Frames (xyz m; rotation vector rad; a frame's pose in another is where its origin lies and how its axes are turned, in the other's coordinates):
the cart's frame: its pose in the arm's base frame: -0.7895 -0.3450 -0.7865 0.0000 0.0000 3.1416
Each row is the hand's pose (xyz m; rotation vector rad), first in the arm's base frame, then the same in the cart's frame.
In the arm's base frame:
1: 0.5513 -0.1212 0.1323 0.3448 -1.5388 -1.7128
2: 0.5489 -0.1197 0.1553 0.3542 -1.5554 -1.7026
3: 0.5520 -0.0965 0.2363 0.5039 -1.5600 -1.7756
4: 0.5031 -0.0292 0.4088 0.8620 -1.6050 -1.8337
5: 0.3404 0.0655 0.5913 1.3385 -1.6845 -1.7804
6: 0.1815 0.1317 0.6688 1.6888 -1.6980 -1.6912
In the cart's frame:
1: -1.3408 -0.2238 0.9188 1.3651 0.3059 0.8896
2: -1.3384 -0.2253 0.9418 1.3809 0.3145 0.8861
3: -1.3415 -0.2485 1.0228 1.3513 0.4365 0.7939
4: -1.2926 -0.3158 1.1953 1.3392 0.7193 0.6164
5: -1.1299 -0.4105 1.3778 1.3616 1.0819 0.3979
6: -0.9710 -0.4767 1.4553 1.3499 1.3426 0.2454

